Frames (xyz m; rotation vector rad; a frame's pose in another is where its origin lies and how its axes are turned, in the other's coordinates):
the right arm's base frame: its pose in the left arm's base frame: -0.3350 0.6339 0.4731 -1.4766 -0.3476 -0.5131
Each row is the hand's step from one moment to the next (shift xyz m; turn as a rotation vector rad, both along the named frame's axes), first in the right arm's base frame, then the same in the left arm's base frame.
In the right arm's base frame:
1: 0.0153 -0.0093 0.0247 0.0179 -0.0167 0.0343
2: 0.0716 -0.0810 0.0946 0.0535 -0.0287 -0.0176
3: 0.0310 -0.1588 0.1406 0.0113 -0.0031 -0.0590
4: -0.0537 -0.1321 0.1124 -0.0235 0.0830 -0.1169
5: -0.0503 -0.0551 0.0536 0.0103 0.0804 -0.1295
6: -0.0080 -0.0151 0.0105 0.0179 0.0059 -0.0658
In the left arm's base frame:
1: 0.0102 0.0226 0.0177 0.0093 0.0317 0.0261
2: 0.0262 0.0844 0.1133 0.0286 -0.0241 0.0510
3: -0.0451 0.1333 0.1617 0.0028 -0.0599 0.0041
4: -0.1051 0.1154 0.0927 0.0136 -0.1119 -0.0916
5: -0.0669 0.0580 0.0246 0.0397 -0.1284 -0.0727
6: -0.0138 0.0111 0.0095 0.0125 -0.0673 -0.0006

